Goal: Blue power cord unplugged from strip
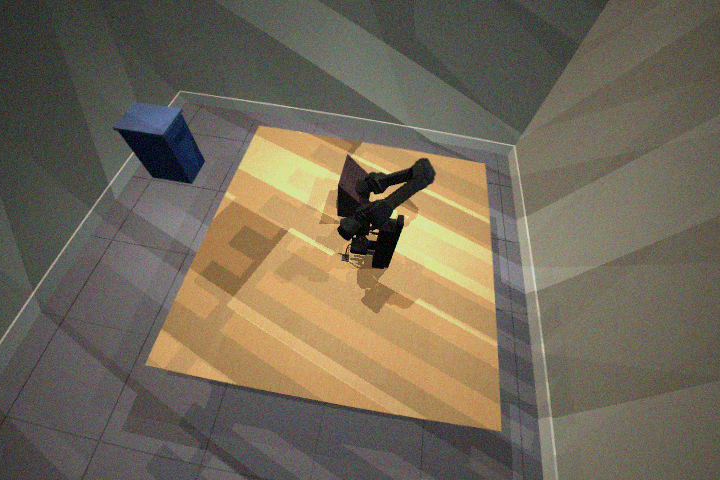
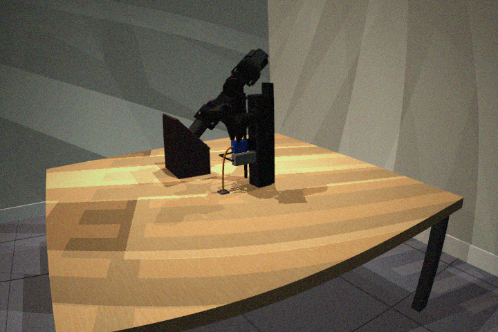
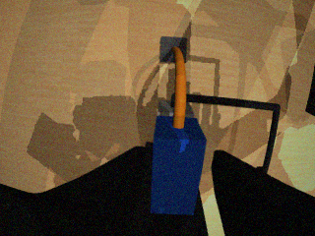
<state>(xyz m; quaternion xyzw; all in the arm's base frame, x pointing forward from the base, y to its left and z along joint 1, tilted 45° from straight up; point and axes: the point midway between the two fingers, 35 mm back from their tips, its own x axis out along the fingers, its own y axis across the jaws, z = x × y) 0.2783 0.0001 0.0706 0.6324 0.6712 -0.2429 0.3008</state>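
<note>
The blue plug is 30 mm to the left of my gripper tip, 10 mm below it and 10 mm behind it.
</note>
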